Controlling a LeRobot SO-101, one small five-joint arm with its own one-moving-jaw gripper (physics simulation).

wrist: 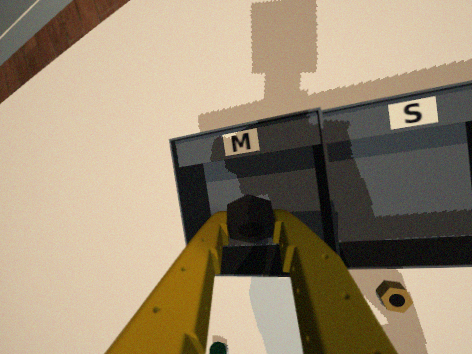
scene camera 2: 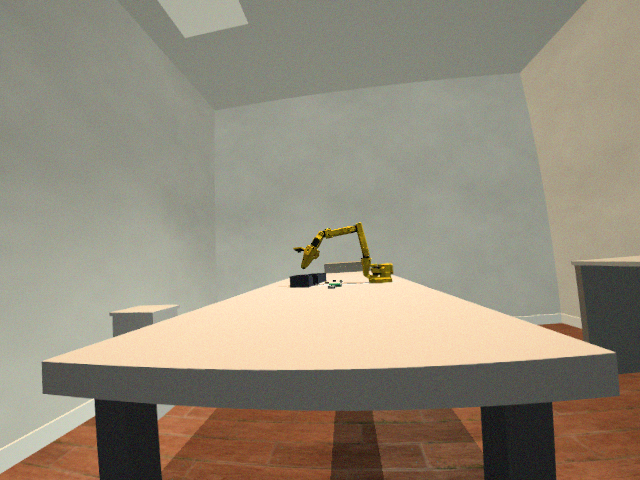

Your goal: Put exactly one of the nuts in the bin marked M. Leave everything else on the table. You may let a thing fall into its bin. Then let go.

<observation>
In view: a brass nut (wrist: pixel 394 296) and a black double bin (wrist: pixel 376 180).
</observation>
